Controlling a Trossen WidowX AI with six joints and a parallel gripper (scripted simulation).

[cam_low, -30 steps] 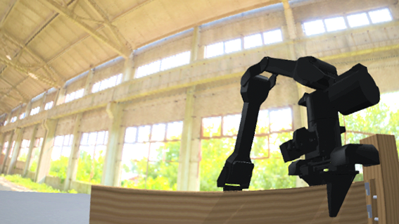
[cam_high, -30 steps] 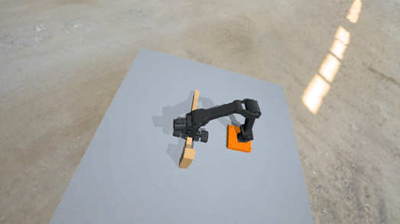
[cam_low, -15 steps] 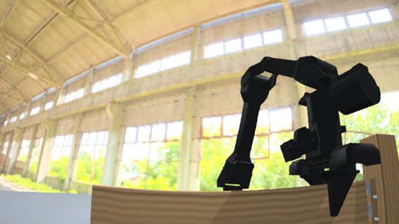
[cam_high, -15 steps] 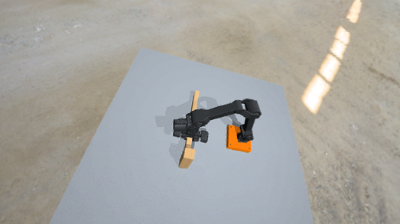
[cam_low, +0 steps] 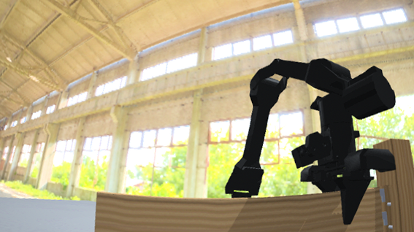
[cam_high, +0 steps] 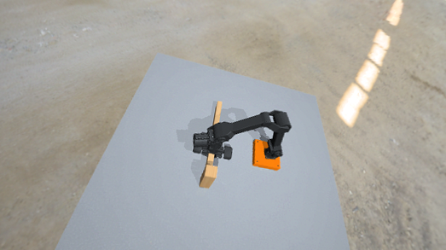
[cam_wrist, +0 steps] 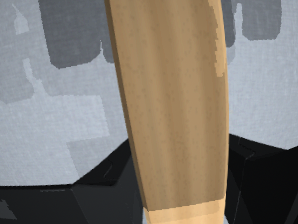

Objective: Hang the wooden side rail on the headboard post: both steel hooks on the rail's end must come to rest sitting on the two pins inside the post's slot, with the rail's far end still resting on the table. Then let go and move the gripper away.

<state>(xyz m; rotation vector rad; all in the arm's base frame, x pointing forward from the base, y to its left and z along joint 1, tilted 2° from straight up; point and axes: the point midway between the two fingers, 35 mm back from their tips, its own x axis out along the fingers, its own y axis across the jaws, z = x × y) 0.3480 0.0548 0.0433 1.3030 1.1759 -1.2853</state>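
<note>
Right now the headboard post is 12 cm to the left of my gripper tip, 4 cm above it and 1 cm ahead of it.
</note>
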